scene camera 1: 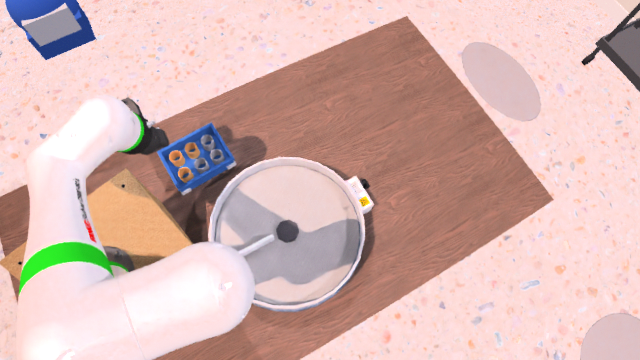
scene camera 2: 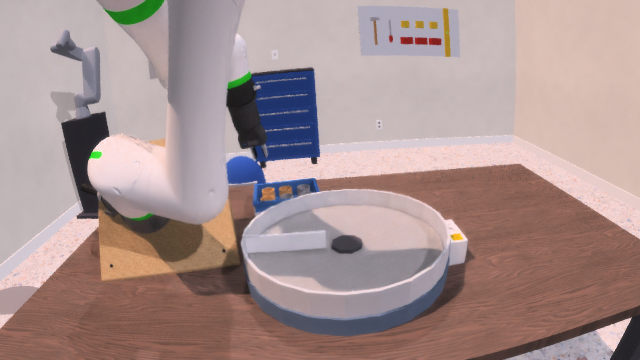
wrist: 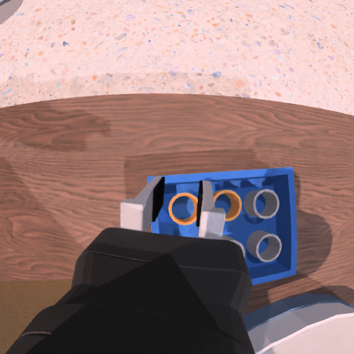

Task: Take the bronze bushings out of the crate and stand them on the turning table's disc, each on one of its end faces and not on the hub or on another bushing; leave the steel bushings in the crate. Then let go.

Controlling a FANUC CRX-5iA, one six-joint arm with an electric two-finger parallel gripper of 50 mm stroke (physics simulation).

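Frame: origin at the arm's base, x right, y ahead, z up, level; metres.
Where they show: gripper, fingertip midpoint: [scene camera 2: 261,156].
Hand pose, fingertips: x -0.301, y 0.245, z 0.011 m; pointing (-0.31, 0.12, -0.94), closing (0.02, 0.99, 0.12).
Things, the pixels of their top centre, and the offset from my fingertips. "pt": a spot on its surface instead.
- second bronze bushing, top centre: [scene camera 2: 285,188] [scene camera 1: 190,147] dx +0.009, dy +0.064, dz -0.100 m
- third bronze bushing, top centre: [scene camera 1: 184,172] dx +0.080, dy +0.020, dz -0.100 m
- turning table's disc, top centre: [scene camera 2: 346,242] [scene camera 1: 287,230] dx +0.373, dy +0.228, dz -0.082 m
- dark hub, top centre: [scene camera 2: 346,242] [scene camera 1: 287,230] dx +0.373, dy +0.228, dz -0.082 m
- white bar, surface spot: [scene camera 2: 285,242] pt dx +0.386, dy +0.106, dz -0.068 m
- white control box, surface spot: [scene camera 2: 458,245] pt dx +0.406, dy +0.463, dz -0.095 m
The blue crate [scene camera 1: 223,143] [scene camera 2: 257,202] [wrist: 289,220] holds three upright bronze bushings and three upright steel bushings. One bronze bushing [scene camera 1: 175,162] [wrist: 171,208] is at a corner, a second bronze bushing [scene camera 1: 192,154] [wrist: 240,206] beside it, and a third bronze bushing [scene camera 1: 185,177] is mostly hidden in the wrist view. The steel bushings include one [scene camera 1: 207,146] [wrist: 250,202] at another corner. My gripper [scene camera 2: 261,152] [wrist: 180,192] is partly open and empty, above the crate; in the wrist view its fingers straddle the corner bronze bushing. The turning table's disc [scene camera 1: 300,195] [scene camera 2: 390,225] carries no bushing.
A raised rim [scene camera 1: 361,215] [scene camera 2: 350,302] surrounds the disc. The dark hub [scene camera 1: 287,231] [scene camera 2: 346,244] is at its centre, and a white bar [scene camera 1: 257,245] [scene camera 2: 285,242] reaches inward from the rim. A white control box [scene camera 1: 360,194] [scene camera 2: 458,245] sits outside the rim.
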